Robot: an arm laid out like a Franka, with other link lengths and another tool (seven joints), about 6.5 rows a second.
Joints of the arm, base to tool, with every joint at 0 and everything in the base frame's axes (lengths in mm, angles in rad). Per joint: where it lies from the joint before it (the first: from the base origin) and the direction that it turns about. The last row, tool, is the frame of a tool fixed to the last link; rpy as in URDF.
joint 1: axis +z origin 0 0 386.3
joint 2: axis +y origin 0 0 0
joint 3: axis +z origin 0 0 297
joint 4: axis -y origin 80.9 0 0
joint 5: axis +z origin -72.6 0 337.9
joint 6: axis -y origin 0 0 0
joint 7: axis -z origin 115.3 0 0
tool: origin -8 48 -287.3 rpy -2.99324 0 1.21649
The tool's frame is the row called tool.
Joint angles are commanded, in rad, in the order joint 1, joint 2, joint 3, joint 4, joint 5, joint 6, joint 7. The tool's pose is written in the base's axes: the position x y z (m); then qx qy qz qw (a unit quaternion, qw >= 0). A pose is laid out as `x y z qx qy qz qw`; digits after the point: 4 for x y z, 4 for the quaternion.
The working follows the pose.
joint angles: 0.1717 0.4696 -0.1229 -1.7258 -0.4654 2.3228 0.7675
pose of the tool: 0.6985 0.0188 0.2073 0.9102 0.3875 -0.0100 0.1457
Where each joint sits with the arm in this pose, in the base's axes (m; each line is computed from the numbers above, not from the rounded line before):
joint 1: 0.0000 0.0000 0.3863
joint 2: 0.0000 0.0000 0.3863
joint 3: 0.1324 0.0230 0.6511
joint 4: 0.2047 0.0254 0.6148
joint 5: 0.5215 0.0374 0.4773
joint 6: 0.5215 0.0374 0.4773
joint 7: 0.6285 0.0799 0.4835
the tool: 0.6985 0.0188 0.2073

